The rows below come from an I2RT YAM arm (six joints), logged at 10 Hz.
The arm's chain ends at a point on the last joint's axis. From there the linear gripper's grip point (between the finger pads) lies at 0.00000 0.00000 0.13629 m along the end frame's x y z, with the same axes.
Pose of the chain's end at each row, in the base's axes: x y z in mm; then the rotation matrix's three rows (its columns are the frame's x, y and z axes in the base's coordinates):
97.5 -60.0 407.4; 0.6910 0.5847 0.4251; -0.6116 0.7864 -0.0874; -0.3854 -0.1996 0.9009
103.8 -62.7 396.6; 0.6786 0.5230 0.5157; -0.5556 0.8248 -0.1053; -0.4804 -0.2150 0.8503
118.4 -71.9 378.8; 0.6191 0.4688 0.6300; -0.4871 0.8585 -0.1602; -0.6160 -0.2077 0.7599
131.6 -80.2 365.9; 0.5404 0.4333 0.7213; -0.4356 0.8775 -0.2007; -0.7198 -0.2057 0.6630
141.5 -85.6 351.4; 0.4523 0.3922 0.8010; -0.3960 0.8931 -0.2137; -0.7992 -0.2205 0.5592
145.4 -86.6 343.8; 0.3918 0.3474 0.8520; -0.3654 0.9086 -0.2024; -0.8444 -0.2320 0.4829
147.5 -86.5 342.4; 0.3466 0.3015 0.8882; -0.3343 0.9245 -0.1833; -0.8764 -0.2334 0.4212
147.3 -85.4 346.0; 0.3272 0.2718 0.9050; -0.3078 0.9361 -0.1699; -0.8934 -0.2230 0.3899
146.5 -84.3 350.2; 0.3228 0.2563 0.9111; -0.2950 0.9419 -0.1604; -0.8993 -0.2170 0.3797
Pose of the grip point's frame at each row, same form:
155.4 -71.9 530.2; 0.6910 0.5847 0.4251; -0.6116 0.7864 -0.0874; -0.3854 -0.1996 0.9009
174.1 -77.1 512.5; 0.6786 0.5230 0.5157; -0.5556 0.8248 -0.1053; -0.4804 -0.2150 0.8503
204.3 -93.7 482.4; 0.6191 0.4688 0.6300; -0.4871 0.8585 -0.1602; -0.6160 -0.2077 0.7599
229.9 -107.6 456.3; 0.5404 0.4333 0.7213; -0.4356 0.8775 -0.2007; -0.7198 -0.2057 0.6630
250.7 -114.7 427.6; 0.4523 0.3922 0.8010; -0.3960 0.8931 -0.2137; -0.7992 -0.2205 0.5592
261.5 -114.2 409.6; 0.3918 0.3474 0.8520; -0.3654 0.9086 -0.2024; -0.8444 -0.2320 0.4829
268.6 -111.5 399.8; 0.3466 0.3015 0.8882; -0.3343 0.9245 -0.1833; -0.8764 -0.2334 0.4212
270.6 -108.6 399.1; 0.3272 0.2718 0.9050; -0.3078 0.9361 -0.1699; -0.8934 -0.2230 0.3899
270.7 -106.2 401.9; 0.3228 0.2563 0.9111; -0.2950 0.9419 -0.1604; -0.8993 -0.2170 0.3797

